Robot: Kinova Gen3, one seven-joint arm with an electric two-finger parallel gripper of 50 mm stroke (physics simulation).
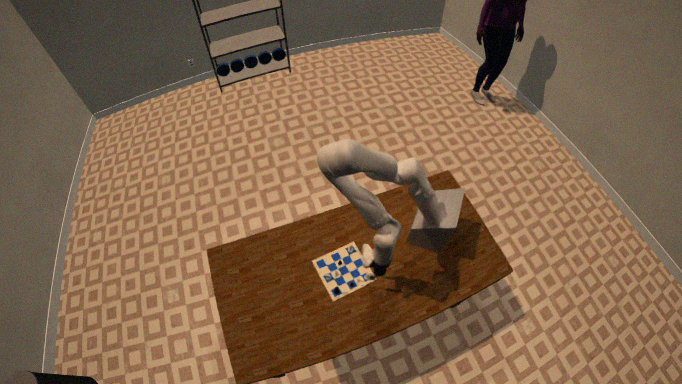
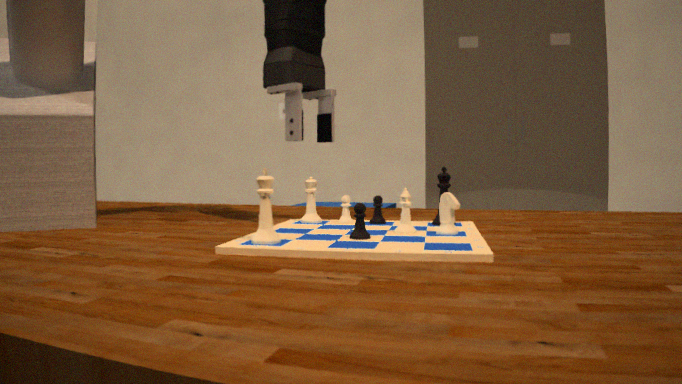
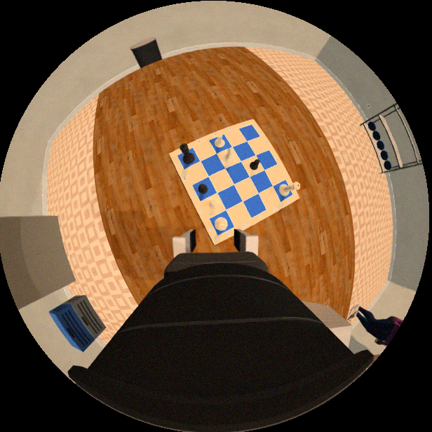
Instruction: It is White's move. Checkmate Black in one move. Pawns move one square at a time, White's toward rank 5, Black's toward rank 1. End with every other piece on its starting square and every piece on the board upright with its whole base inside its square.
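Frame: origin at the arm's base, x left, y ahead, z down, level; centimetres.
Seen in the pictures: gripper, fingertip midpoint: [image 1: 371, 272] [image 2: 310, 141]; arm's base, origin of the base link: [image 1: 436, 216] [image 2: 49, 71].
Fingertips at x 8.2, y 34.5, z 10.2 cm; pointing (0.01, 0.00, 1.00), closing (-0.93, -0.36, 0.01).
Note:
Pixels of each thing's top centre, then the offset from my fingertips to it. Level surfaces: height alone.
- cream chessboard, middle of its top: [image 2: 367, 232] [image 1: 343, 270] dy +8.9, dx -8.8, dz +9.4 cm
- white queen, middle of its top: [image 2: 310, 176] dy +0.6, dx -1.6, dz +4.2 cm
- white pawn, middle of its top: [image 2: 345, 195] dy +4.8, dx -1.7, dz +6.3 cm
- black king, middle of its top: [image 2: 444, 167] dy +15.7, dx -0.6, dz +3.1 cm
- white knight, middle of its top: [image 2: 448, 192] dy +16.7, dx -8.0, dz +5.5 cm
- white bishop, middle of its top: [image 2: 405, 187] dy +12.6, dx -8.3, dz +5.1 cm
- second black pawn, middle of its top: [image 2: 359, 203] dy +9.2, dx -12.7, dz +6.3 cm
- white king, middle of its top: [image 2: 265, 168] dy +2.0, dx -17.2, dz +3.1 cm
- wooden table, its level: dz +10.0 cm
The blue and cream chessboard [image 1: 334, 298] [image 2: 350, 256] [image 3: 245, 187] lies on the table. My open, empty gripper [image 2: 309, 137] [image 3: 215, 240] hangs above the white queen's corner. The white queen [image 2: 311, 201] [image 3: 221, 223] stands beside a white pawn [image 2: 345, 210] [image 3: 212, 204], followed by a black pawn [image 2: 378, 211] [image 3: 202, 189]. The black king [image 2: 443, 192] [image 3: 187, 155] is on a corner square. A white knight [image 2: 448, 215] [image 3: 219, 142], white bishop [image 2: 405, 212] [image 3: 227, 157], second black pawn [image 2: 359, 222] [image 3: 254, 164] and white king [image 2: 265, 210] [image 3: 285, 189] stand upright.
The wooden table [image 1: 280, 300] [image 2: 325, 310] [image 3: 165, 110] carries the arm's pale base block [image 1: 452, 207] [image 2: 47, 170]. A shelf rack [image 1: 205, 37] and a person [image 1: 500, 45] stand away from the table.

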